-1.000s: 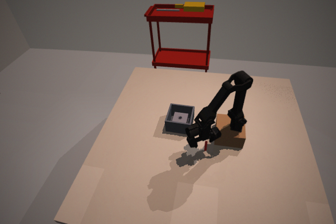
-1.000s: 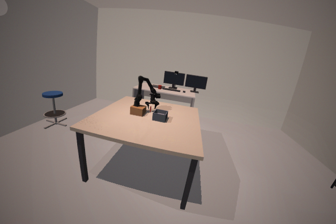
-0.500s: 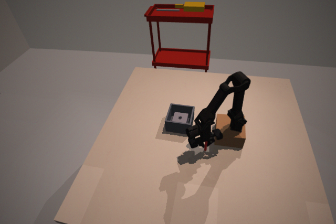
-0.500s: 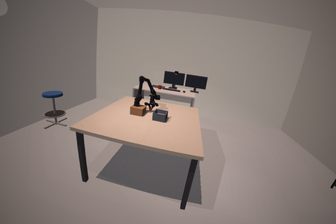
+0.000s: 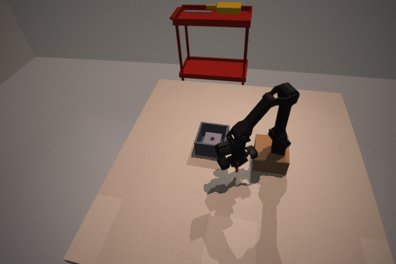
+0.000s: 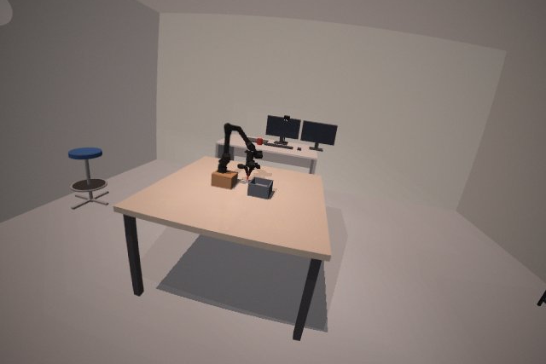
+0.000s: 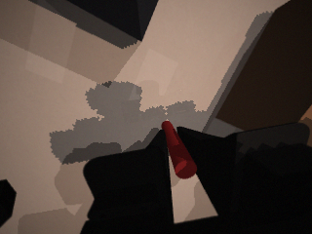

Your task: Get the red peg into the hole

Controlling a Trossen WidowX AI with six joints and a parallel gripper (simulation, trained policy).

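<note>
Now: gripper tip 170 mm short of the plate, 140 mm to the left of it and 10 mm above it. Also, from my gripper tip: grey box: 170 mm ahead, 140 mm to the right, 30 mm below; red peg: 10 mm above.
</note>
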